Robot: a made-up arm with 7 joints.
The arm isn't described. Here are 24 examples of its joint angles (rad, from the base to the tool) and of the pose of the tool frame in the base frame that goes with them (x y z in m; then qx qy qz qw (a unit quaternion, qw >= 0)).
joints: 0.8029 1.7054 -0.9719 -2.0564 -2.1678 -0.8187 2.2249
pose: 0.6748 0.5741 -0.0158 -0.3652 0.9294 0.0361 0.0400
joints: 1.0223 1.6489 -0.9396 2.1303 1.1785 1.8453 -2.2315
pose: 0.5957 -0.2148 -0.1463 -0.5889 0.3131 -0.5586 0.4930
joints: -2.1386 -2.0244 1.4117 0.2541 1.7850 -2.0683 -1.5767
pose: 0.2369 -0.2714 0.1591 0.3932 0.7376 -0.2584 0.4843
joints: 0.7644 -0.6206 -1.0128 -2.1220 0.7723 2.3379 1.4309
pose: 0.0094 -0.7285 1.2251 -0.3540 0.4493 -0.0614 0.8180
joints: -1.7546 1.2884 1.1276 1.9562 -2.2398 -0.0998 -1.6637
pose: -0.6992 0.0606 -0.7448 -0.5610 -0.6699 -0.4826 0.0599
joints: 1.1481 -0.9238 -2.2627 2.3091 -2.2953 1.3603 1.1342
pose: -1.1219 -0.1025 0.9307 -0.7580 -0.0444 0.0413 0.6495
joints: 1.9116 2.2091 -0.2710 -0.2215 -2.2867 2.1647 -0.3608
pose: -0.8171 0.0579 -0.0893 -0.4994 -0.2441 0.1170 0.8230
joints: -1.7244 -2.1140 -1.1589 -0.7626 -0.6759 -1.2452 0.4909
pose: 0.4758 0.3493 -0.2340 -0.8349 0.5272 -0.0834 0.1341
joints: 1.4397 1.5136 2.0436 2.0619 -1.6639 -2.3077 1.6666
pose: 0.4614 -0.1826 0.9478 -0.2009 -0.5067 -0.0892 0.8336
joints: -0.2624 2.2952 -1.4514 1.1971 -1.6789 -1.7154 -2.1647
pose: -0.5680 -0.1032 -0.2930 0.1894 0.0412 0.2763 0.9413
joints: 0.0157 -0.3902 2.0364 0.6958 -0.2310 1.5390 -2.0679
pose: 0.7479 -0.1297 -0.1400 -0.5866 -0.5664 0.4038 0.4148
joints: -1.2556 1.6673 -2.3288 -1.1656 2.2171 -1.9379 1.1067
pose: -0.0237 -0.1401 -0.8155 0.5257 0.1224 0.3623 0.7599
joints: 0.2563 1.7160 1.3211 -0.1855 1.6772 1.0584 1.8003
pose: 0.0078 -0.0503 0.3712 -0.5981 -0.0628 0.0971 0.7930
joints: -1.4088 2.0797 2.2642 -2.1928 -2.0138 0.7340 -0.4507
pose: -0.6956 0.2656 -0.4186 -0.7907 0.5000 0.3437 0.0811
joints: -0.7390 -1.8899 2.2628 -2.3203 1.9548 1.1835 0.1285
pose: 0.6334 0.7813 0.4360 0.6442 -0.6072 -0.4606 0.0648
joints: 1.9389 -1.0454 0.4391 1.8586 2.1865 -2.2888 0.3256
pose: -0.9915 0.0158 0.0897 0.6091 -0.0110 -0.4787 0.6322
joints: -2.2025 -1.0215 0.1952 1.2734 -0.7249 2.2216 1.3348
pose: -0.8209 -0.4663 0.3278 -0.6844 -0.0962 -0.0008 0.7227
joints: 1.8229 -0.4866 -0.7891 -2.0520 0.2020 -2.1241 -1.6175
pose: -0.7181 -1.1254 0.2978 -0.3964 -0.1817 0.4563 0.7757
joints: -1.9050 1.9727 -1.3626 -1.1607 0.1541 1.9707 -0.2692
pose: -0.1601 1.0674 -0.5440 0.4494 -0.8678 0.0676 0.2011
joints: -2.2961 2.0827 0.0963 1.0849 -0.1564 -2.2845 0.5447
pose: -0.3715 0.1319 -0.8308 0.5579 -0.2433 0.1113 0.7856
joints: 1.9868 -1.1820 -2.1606 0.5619 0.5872 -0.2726 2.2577
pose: -0.0726 0.2862 0.6749 0.3371 0.0149 -0.9137 0.2263
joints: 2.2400 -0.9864 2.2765 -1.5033 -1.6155 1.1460 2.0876
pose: -1.0572 0.5510 0.1881 0.8662 -0.1585 -0.3309 0.3393
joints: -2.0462 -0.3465 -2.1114 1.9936 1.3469 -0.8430 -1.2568
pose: -0.5010 -0.2546 -0.5979 0.6720 0.1101 -0.1951 0.7058
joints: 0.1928 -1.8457 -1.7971 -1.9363 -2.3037 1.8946 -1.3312
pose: -0.0206 -0.3423 0.7674 -0.4923 0.2026 0.8058 0.2595
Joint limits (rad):
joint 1: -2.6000..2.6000
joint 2: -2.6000..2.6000
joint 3: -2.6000..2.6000
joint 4: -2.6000..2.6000
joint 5: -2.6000..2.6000
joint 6: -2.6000..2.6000
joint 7: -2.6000..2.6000
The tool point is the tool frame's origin. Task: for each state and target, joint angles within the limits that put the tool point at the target. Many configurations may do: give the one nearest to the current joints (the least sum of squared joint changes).
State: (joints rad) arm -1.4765 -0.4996 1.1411 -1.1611 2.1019 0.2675 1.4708
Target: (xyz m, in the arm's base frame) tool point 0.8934 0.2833 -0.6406
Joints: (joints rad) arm -1.1712 -0.9994 0.8853 -1.6934 2.1327 0.6904 1.1905
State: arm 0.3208 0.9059 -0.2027 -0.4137 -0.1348 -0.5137 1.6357
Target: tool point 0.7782 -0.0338 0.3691
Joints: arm 0.6153 0.6102 0.2644 -0.9893 -0.1348 -0.6085 1.8185
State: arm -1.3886 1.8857 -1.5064 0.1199 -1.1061 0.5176 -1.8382
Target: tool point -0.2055 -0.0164 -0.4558
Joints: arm -1.3489 1.9674 -1.8982 0.3109 -1.0207 0.5940 -1.3146
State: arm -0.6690 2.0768 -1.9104 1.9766 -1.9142 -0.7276 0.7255
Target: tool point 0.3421 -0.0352 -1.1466
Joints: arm -0.5502 2.1516 -2.4038 2.1321 -1.8812 0.0767 1.0374
